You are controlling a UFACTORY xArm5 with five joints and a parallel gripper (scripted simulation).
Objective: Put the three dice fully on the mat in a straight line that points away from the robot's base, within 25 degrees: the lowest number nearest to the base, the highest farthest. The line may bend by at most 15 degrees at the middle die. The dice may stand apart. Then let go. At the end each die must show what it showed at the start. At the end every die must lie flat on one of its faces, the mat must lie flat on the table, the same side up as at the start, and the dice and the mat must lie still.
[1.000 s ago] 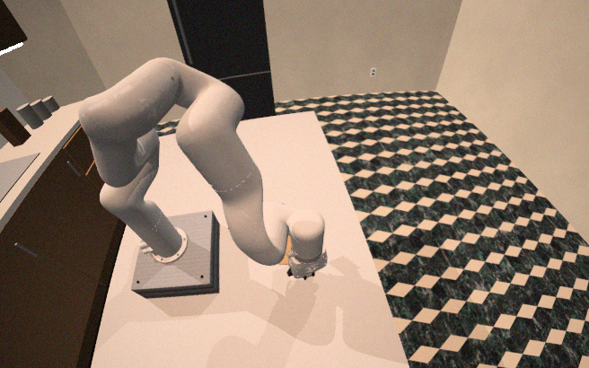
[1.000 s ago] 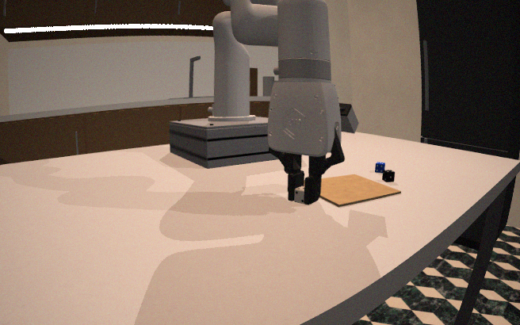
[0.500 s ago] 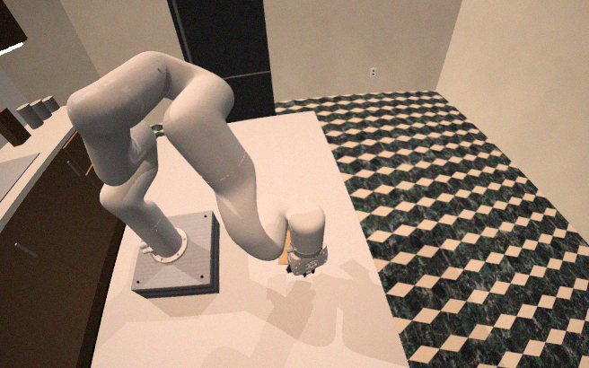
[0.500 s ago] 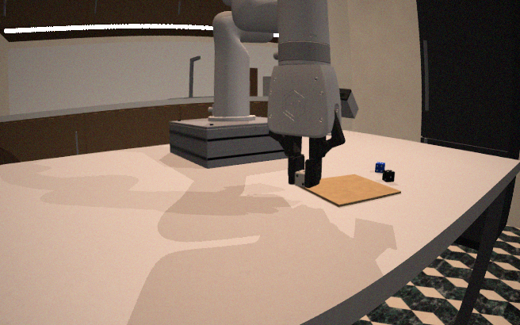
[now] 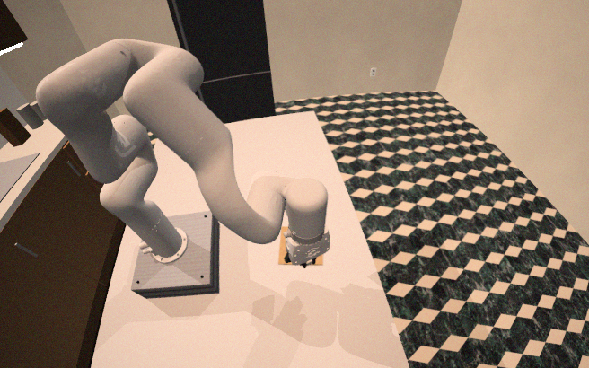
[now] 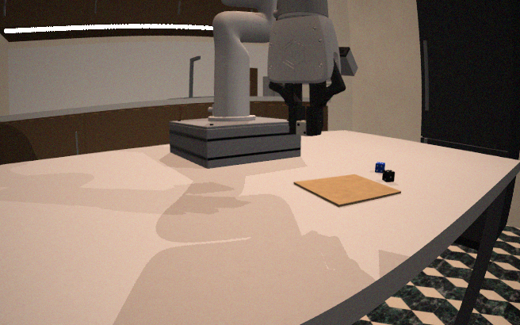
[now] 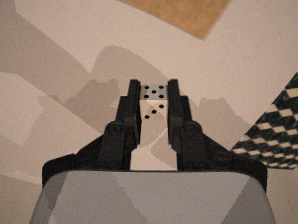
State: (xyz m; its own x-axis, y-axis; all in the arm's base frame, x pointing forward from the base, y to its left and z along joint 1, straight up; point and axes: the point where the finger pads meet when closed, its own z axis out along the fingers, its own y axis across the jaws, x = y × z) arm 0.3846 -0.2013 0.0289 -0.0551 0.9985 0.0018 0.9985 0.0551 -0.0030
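My gripper is now 2 cm short of the tan mat, 10 cm to the right of it and 12 cm above it. Round my hand: black die: 6 cm ahead, 21 cm to the left, 11 cm below; blue die: 1 cm ahead, 27 cm to the left, 11 cm below; white die: 1 cm below.
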